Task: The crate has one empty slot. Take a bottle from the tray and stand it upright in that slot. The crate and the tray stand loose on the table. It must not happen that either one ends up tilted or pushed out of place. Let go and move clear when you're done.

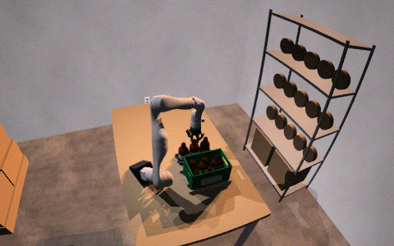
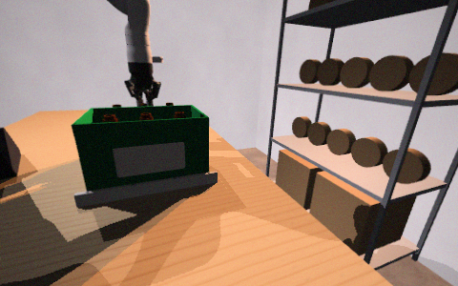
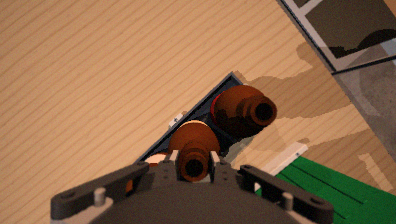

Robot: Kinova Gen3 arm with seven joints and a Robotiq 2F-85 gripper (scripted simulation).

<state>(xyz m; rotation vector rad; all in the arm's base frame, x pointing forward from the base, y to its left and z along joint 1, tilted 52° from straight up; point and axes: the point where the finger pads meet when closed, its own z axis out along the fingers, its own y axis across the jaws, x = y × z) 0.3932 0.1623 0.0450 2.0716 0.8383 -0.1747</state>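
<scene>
Right now my hand is 7 cm above the brown bottle. The rest, counted from my hand: green crate 4 cm behind, 23 cm to the right, 7 cm below; then dark tray 14 cm below.
</scene>
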